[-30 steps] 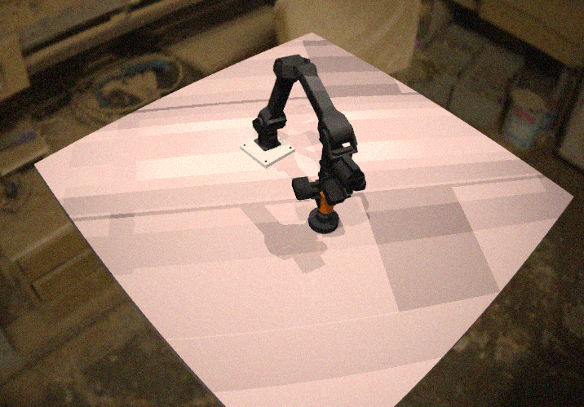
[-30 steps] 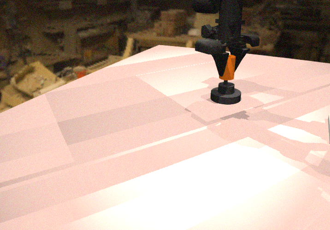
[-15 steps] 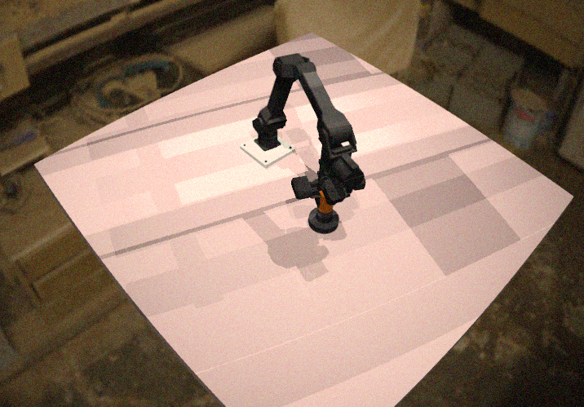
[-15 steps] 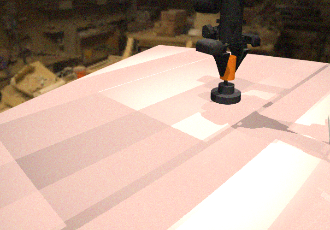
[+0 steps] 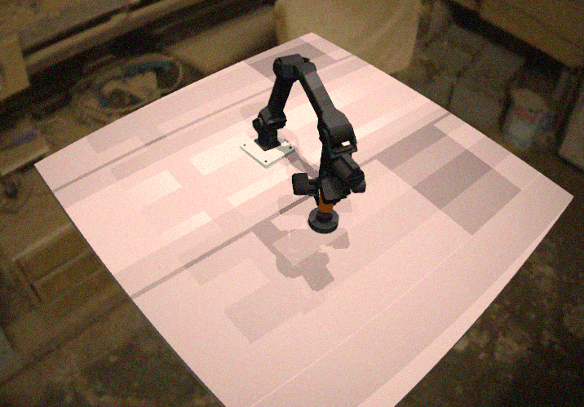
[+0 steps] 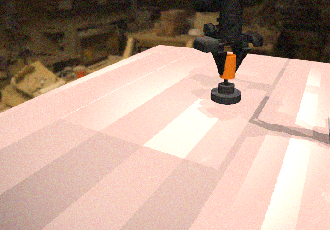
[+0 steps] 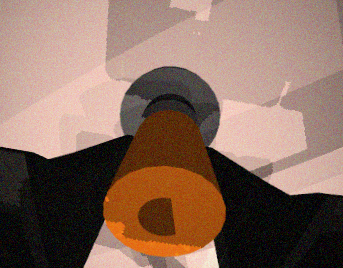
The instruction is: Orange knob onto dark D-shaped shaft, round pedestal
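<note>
The orange knob lies 2 cm above my gripper tip. From my gripper tip the other things lie so: pedestal: 4 cm below.
</note>
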